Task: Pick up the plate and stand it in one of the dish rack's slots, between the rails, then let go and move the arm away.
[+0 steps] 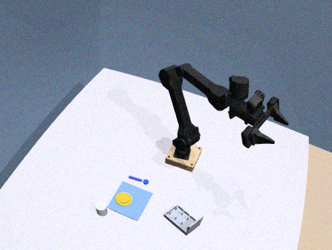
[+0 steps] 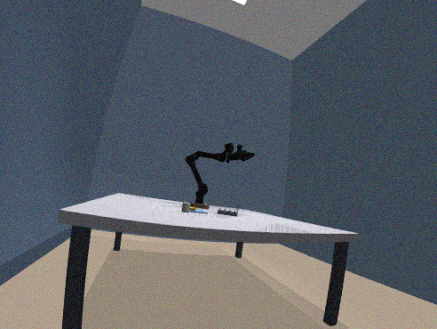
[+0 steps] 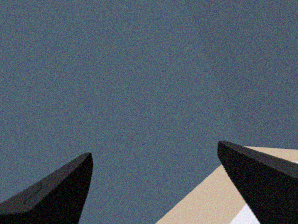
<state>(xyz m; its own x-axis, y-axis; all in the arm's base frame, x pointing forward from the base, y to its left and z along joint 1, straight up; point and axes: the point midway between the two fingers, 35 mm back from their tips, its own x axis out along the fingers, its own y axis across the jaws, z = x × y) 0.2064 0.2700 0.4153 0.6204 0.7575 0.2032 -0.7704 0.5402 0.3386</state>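
My gripper tip is now 46 cm to the left of the yellow plate, 44 cm above it and 6 cm short of it. The rest, counted from my gripper tip: grey dish rack 43 cm below, 23 cm to the right, 9 cm ahead; blue spoon 45 cm below, 43 cm to the right, 6 cm behind; blue mat 45 cm below, 44 cm to the right, 5 cm ahead.
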